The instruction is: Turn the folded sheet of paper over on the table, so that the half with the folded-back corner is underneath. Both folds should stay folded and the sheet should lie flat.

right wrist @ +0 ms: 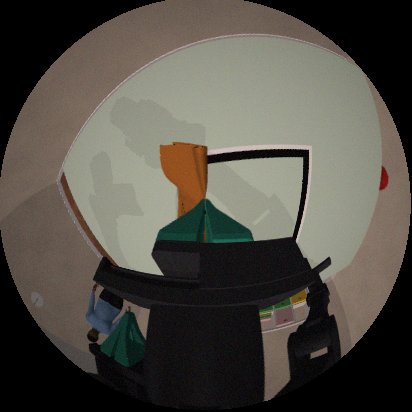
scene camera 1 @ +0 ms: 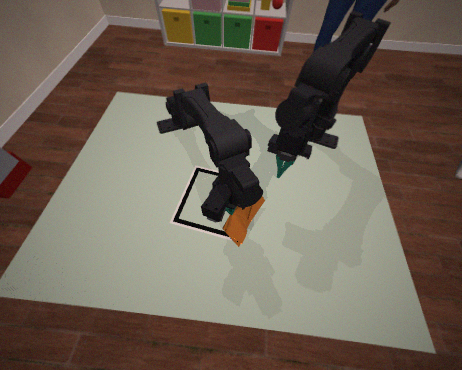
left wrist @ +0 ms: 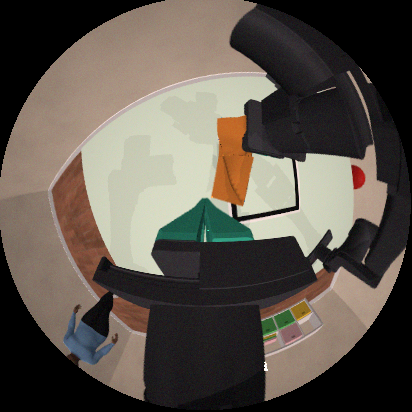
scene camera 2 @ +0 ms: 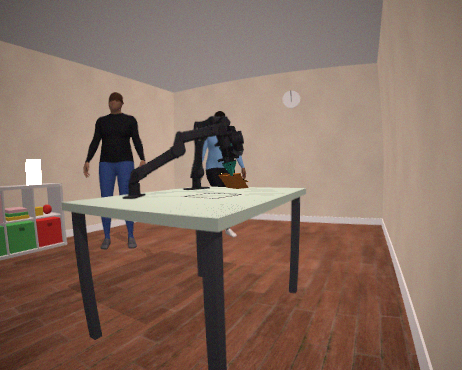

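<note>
The orange folded sheet of paper (scene camera 1: 238, 227) (scene camera 2: 235, 181) (left wrist: 233, 187) (right wrist: 182, 162) is raised and tilted, bent near the grip, beside the outlined square. A diagonal crease shows in the left wrist view. My right gripper (scene camera 2: 231, 173) (right wrist: 204, 203) is shut on the sheet's edge; in scene camera 1 its arm hides much of the grip. Whether the sheet's lowest edge touches the table is unclear. My left gripper (scene camera 1: 278, 177) (left wrist: 204, 202) is shut and empty, above the table, apart from the sheet.
A black-outlined square (scene camera 1: 187, 195) (left wrist: 296, 185) (right wrist: 305, 185) is marked on the pale table top (scene camera 1: 125, 270) (scene camera 2: 150, 207). The right arm reaches over this square. The left arm stands at the upper right in scene camera 1. A shelf with coloured boxes and two people are beyond the table.
</note>
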